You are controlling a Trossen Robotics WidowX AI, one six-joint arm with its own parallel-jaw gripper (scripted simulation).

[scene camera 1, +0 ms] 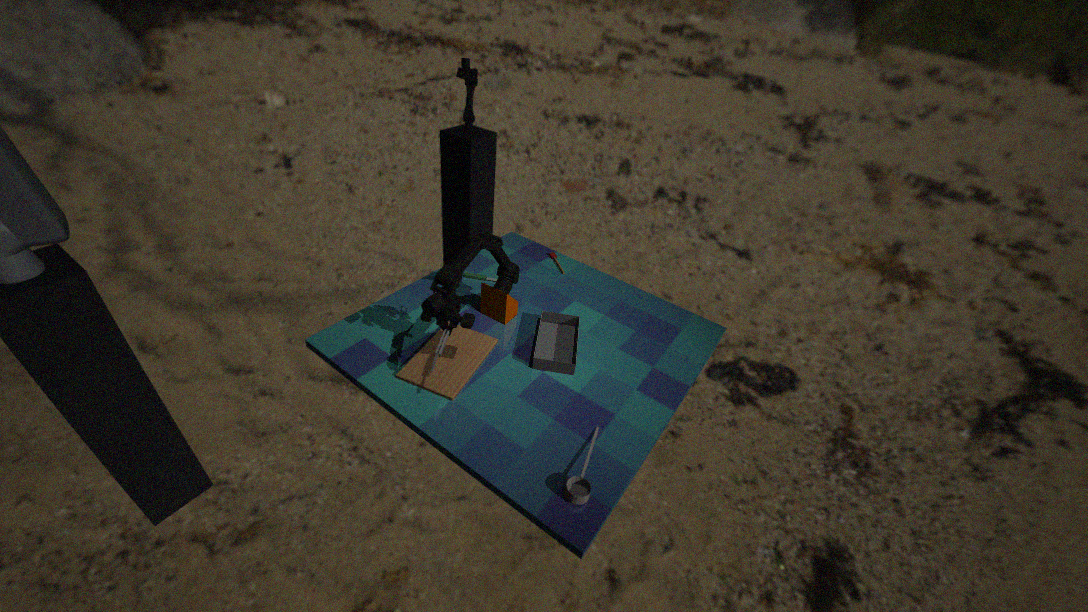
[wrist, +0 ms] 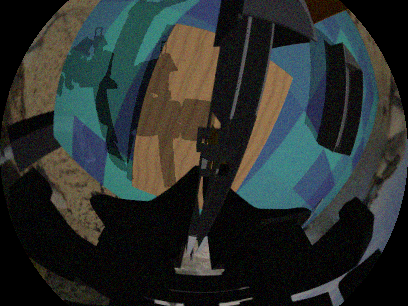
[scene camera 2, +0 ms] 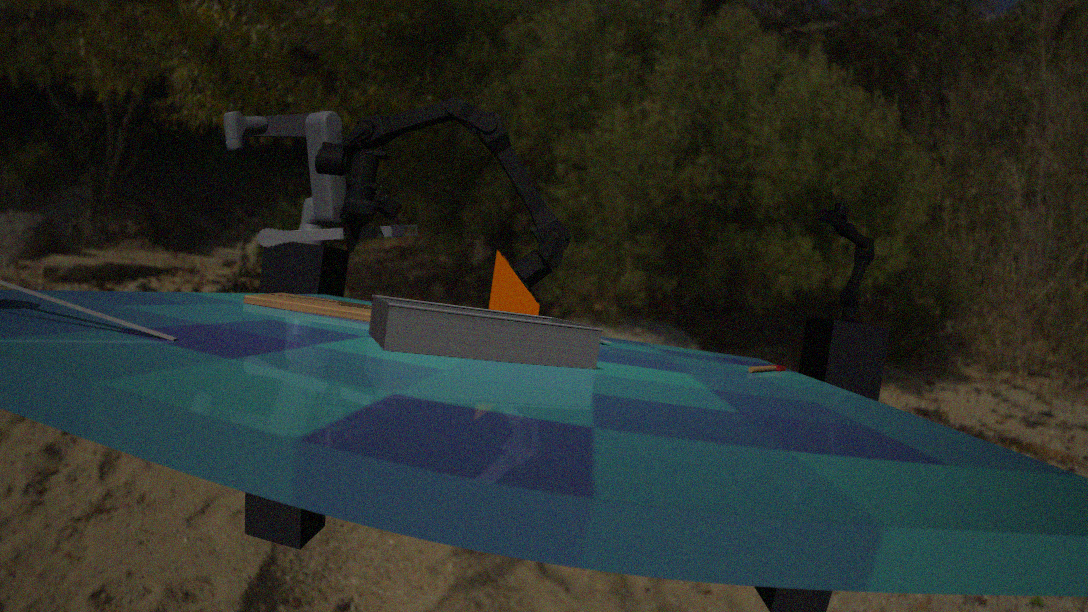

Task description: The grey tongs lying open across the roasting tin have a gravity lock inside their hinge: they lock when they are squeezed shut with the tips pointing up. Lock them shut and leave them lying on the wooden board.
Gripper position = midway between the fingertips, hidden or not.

In view: my gripper (scene camera 1: pixel 448 335), a wooden board (scene camera 1: pixel 465 349) and a grey roasting tin (wrist: pixel 345 94).
My gripper also shows in the wrist view (wrist: pixel 201 170). The wooden board is seen too in the wrist view (wrist: pixel 177 101).
